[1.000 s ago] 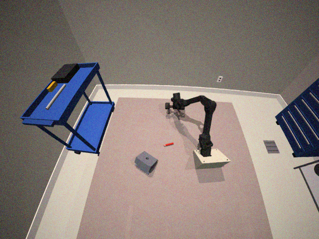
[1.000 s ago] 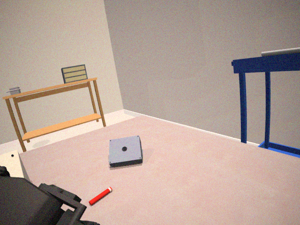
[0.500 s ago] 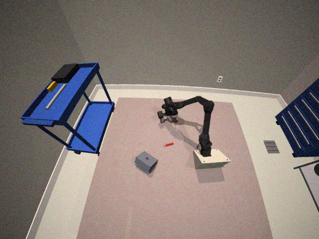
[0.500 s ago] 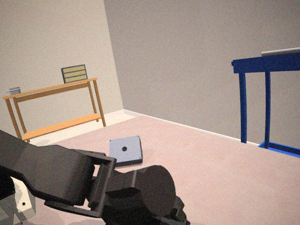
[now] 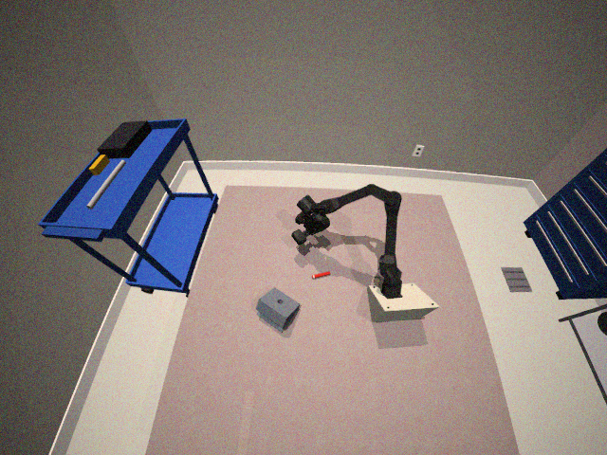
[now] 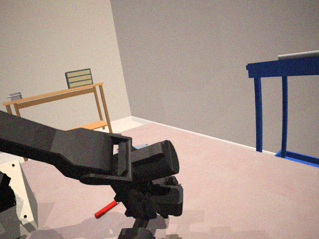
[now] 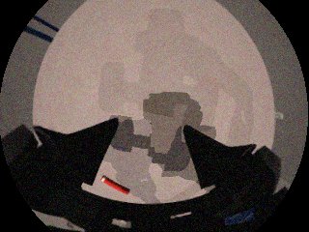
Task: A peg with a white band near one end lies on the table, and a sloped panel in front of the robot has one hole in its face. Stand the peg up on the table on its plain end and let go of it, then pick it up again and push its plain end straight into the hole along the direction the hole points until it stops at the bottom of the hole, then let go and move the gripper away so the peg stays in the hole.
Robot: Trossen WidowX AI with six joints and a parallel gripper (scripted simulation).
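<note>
The red peg is 20 cm to the left of my gripper tip, 3 cm behind it and 1 cm below it. From my gripper tip the other things lie so: sloped grey panel 33 cm to the left, 14 cm ahead, 2 cm above.
</note>
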